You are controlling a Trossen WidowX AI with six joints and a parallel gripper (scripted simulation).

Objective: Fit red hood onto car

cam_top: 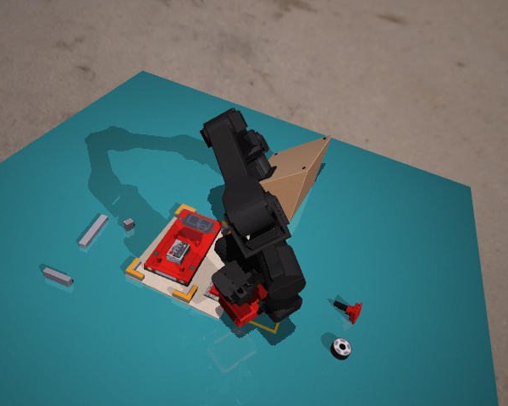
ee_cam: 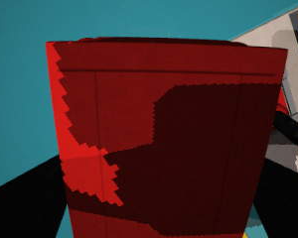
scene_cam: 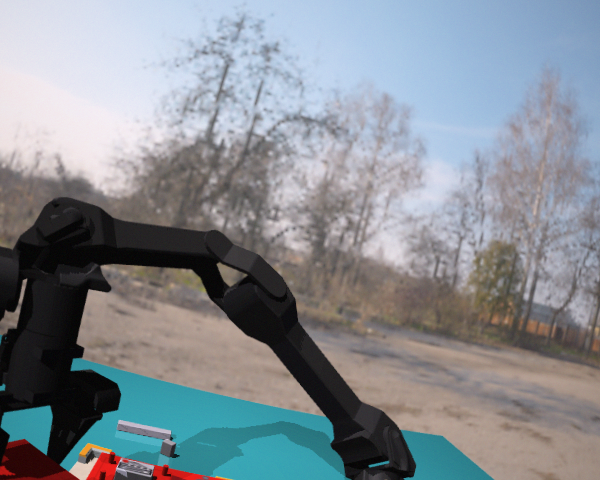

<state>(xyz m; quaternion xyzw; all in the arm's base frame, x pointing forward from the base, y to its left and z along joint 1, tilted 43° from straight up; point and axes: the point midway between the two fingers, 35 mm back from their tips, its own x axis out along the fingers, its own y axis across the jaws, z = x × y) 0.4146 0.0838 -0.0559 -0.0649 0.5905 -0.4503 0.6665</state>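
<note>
My gripper tip is 19 cm to the left of the grey engine block, 9 cm past it and 8 cm above it. From my gripper tip the other things lie so: red hood (right at my gripper tip); black wheel (21 cm to the left, 9 cm below, 4 cm behind).
</note>
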